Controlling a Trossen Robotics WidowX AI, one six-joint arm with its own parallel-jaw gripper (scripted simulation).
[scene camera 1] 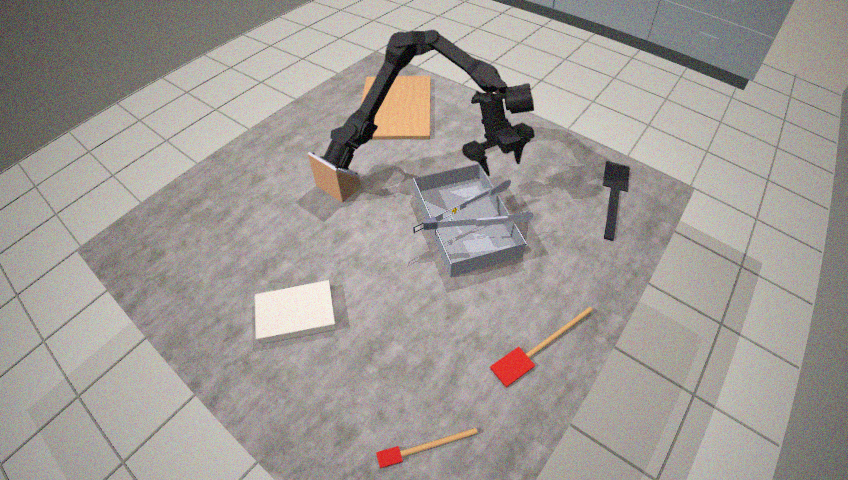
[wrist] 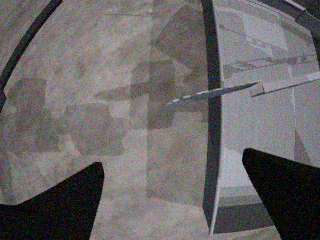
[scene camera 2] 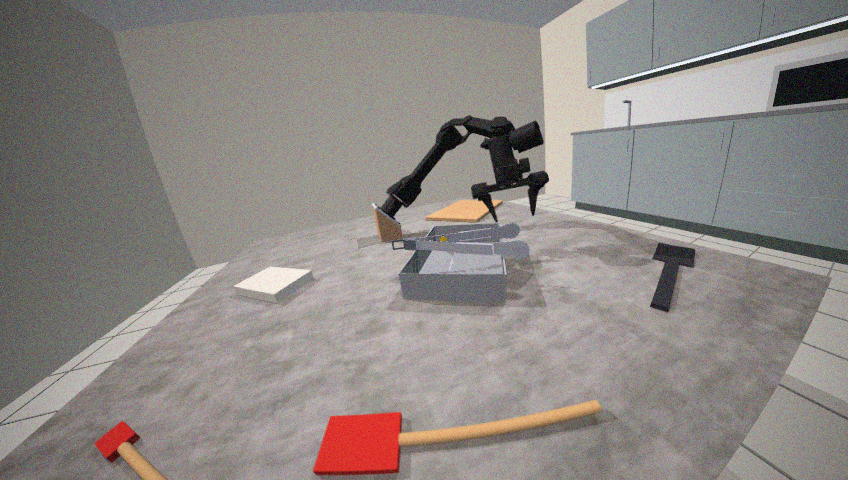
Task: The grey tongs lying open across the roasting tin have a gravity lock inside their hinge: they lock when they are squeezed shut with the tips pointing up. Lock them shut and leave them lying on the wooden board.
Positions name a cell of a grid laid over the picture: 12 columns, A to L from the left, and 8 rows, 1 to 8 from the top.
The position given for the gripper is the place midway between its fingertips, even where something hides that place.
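Gripper in scene camera 1 (H3). White block in scene camera 1 (E6). Gripper in the wrist view (G6). White block out of frame in the wrist view. Gripper in scene camera 2 (H4). White block in scene camera 2 (D5).
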